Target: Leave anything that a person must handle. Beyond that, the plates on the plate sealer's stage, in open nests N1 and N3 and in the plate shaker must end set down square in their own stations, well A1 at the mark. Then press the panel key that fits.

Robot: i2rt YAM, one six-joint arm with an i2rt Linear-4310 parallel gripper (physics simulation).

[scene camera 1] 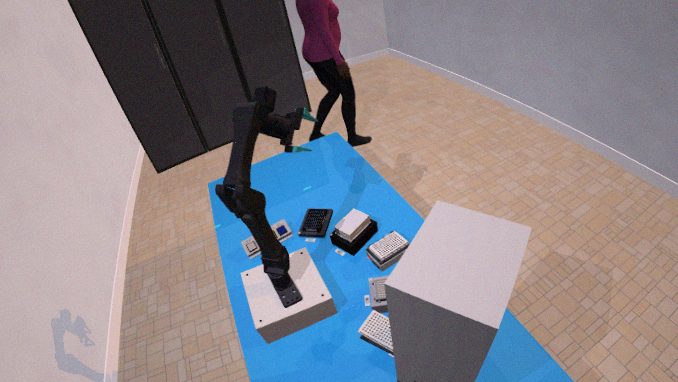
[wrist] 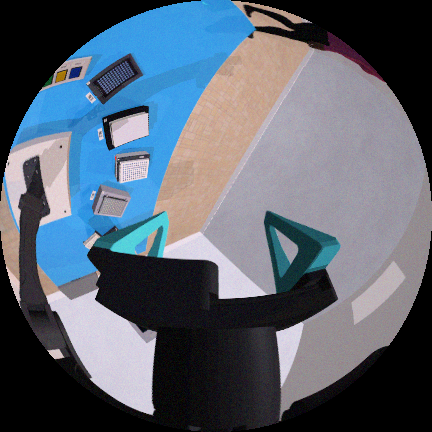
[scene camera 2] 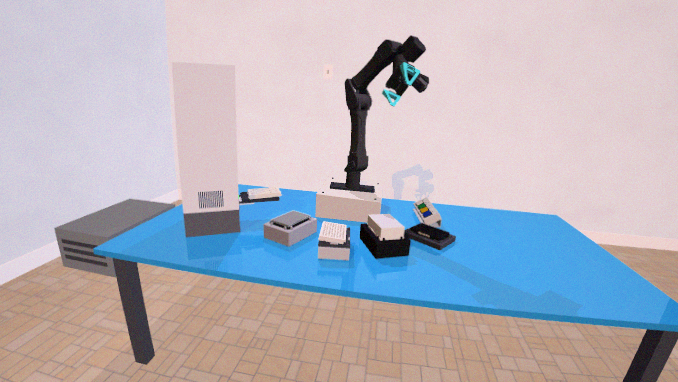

Labels:
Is my gripper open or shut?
Open.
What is my gripper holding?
Nothing.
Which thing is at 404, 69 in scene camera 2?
My gripper.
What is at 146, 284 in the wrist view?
My gripper.

